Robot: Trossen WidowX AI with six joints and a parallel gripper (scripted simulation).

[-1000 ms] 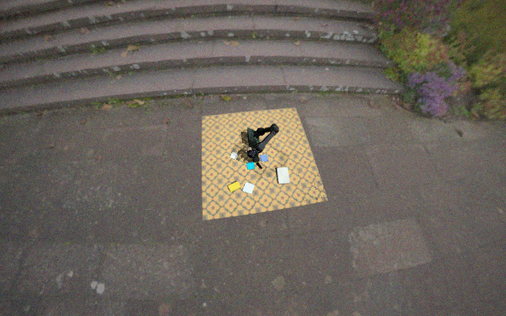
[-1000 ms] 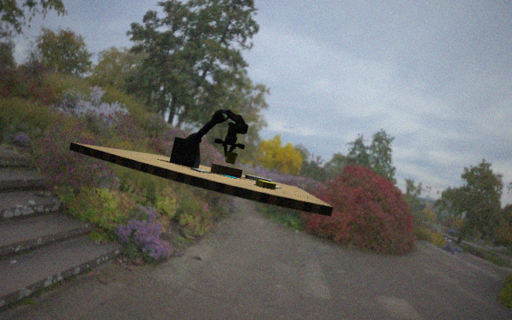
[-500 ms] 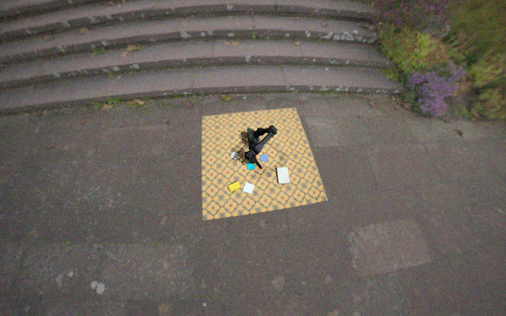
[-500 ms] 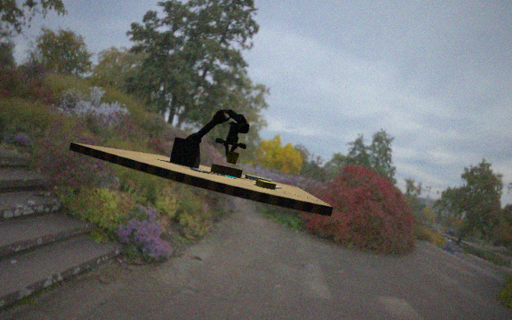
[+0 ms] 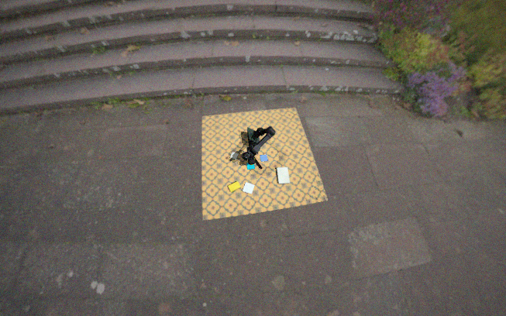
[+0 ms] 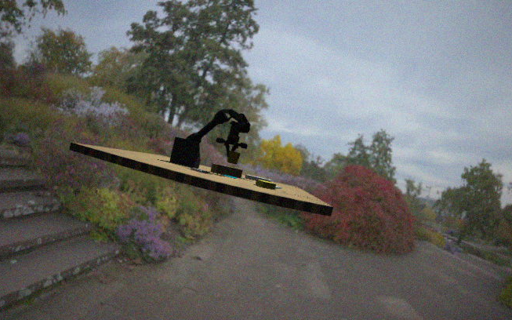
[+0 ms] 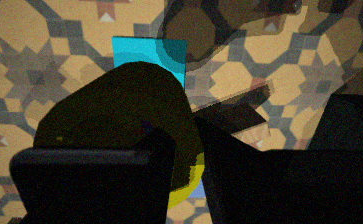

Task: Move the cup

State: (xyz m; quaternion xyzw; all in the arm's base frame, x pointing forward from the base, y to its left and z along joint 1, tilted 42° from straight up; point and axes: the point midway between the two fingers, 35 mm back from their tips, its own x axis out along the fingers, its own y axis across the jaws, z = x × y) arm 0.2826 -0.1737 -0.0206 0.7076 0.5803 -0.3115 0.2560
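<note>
Right now my gripper tip is 120 mm above the cyan pad, 30 mm short of it and 10 mm to the left of it. Round my gripper tip: brown bar 100 mm below, 80 mm to the left, 10 mm ahead; pale blue pad 160 mm to the left, 120 mm below, 20 mm behind; yellow cup 20 mm ahead.
</note>
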